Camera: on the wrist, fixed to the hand. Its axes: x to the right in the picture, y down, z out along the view.
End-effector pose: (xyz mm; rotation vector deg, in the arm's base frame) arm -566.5 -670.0 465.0 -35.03 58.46 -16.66
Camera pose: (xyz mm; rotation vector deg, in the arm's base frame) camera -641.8 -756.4 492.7 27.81 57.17 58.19
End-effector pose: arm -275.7 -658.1 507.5 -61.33 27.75 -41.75
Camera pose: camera -366.4 -722.0 547.5 -15.17 49.29 40.43
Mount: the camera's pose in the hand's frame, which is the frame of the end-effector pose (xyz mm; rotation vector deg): -14.5 -81.7 -83.8 13.74 -10.40 91.38
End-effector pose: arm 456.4 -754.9 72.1 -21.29 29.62 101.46
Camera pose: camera 537.5 -794.0 -4.1 -29.31 -50.82 -157.81
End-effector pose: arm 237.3 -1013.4 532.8 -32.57 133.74 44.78
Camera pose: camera 259.2 -1124.9 564.4 91.23 130.31 58.14
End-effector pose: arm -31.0 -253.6 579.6 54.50 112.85 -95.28
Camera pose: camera -68.2 -181.4 665.1 94.83 21.77 -49.85
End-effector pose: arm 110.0 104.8 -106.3 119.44 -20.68 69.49
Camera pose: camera 92.1 219.7 -125.7 -84.92 103.78 -83.05
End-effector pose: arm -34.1 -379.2 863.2 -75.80 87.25 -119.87
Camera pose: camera -65.6 -281.3 920.9 1.83 76.41 -54.97
